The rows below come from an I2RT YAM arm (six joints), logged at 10 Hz.
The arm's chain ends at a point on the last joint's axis. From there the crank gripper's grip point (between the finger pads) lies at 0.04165 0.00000 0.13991 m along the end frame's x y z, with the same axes.
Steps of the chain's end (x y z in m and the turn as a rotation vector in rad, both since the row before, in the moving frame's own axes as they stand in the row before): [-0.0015 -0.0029 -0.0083 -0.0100 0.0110 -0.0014]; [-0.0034 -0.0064 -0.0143 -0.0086 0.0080 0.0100]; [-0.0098 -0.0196 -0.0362 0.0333 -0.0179 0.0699]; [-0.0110 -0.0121 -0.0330 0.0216 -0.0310 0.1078]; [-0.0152 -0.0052 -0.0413 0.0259 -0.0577 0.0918]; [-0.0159 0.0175 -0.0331 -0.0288 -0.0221 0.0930]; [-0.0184 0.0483 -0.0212 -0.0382 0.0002 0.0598]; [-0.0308 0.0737 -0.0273 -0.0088 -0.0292 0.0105]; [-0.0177 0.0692 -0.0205 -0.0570 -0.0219 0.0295]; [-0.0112 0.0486 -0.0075 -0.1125 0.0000 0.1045]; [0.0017 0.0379 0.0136 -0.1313 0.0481 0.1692]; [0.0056 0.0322 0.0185 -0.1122 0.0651 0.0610]
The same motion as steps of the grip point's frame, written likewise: [0.0000 -0.0016 -0.0088 -0.0100 0.0110 -0.0014]; [-0.0023 -0.0048 -0.0146 -0.0086 0.0080 0.0100]; [-0.0122 -0.0214 -0.0355 0.0333 -0.0179 0.0699]; [-0.0154 -0.0109 -0.0318 0.0216 -0.0310 0.1078]; [-0.0233 -0.0054 -0.0391 0.0259 -0.0577 0.0918]; [-0.0194 0.0253 -0.0323 -0.0288 -0.0221 0.0930]; [-0.0186 0.0561 -0.0214 -0.0382 0.0002 0.0598]; [-0.0349 0.0754 -0.0262 -0.0088 -0.0292 0.0105]; [-0.0209 0.0784 -0.0199 -0.0570 -0.0219 0.0295]; [-0.0122 0.0686 -0.0086 -0.1125 0.0000 0.1045]; [0.0062 0.0635 0.0098 -0.1313 0.0481 0.1692]; [0.0140 0.0505 0.0145 -0.1122 0.0651 0.0610]
